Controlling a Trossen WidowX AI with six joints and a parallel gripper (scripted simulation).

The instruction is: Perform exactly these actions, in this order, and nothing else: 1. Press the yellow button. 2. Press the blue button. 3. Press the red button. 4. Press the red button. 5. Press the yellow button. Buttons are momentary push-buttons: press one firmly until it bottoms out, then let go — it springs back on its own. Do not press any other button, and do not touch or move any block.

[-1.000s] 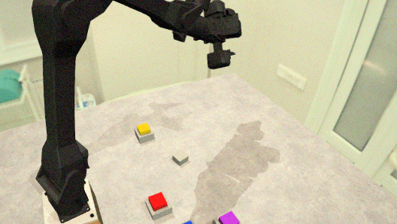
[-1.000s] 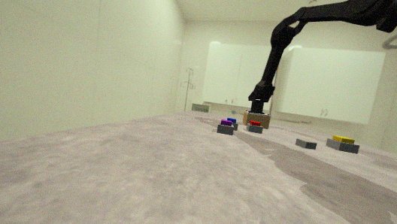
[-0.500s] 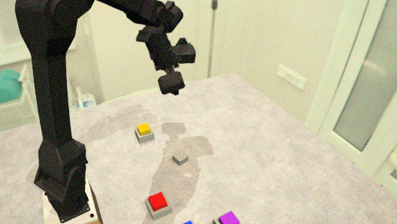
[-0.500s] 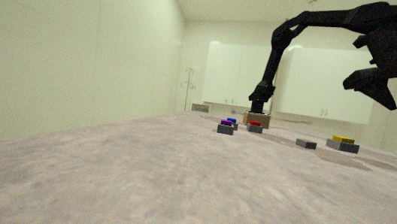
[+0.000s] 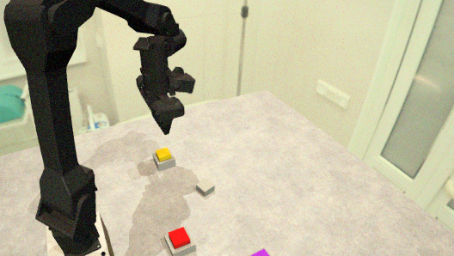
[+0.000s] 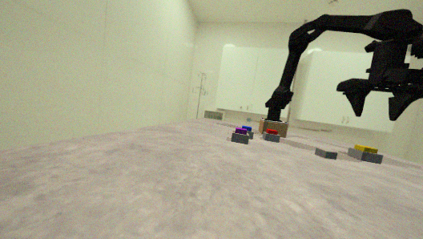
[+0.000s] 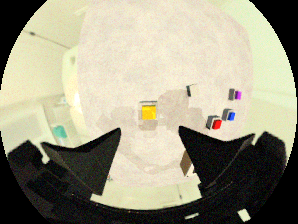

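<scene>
My gripper tip is 90 mm past the blue button, 330 mm to the left of it and 90 mm above it. Round my gripper tip: red button: 100 mm behind, 240 mm to the right, 90 mm below; then grey block: 30 mm ahead, 140 mm to the right, 110 mm below; then purple button: 370 mm to the right, 90 mm below.
</scene>
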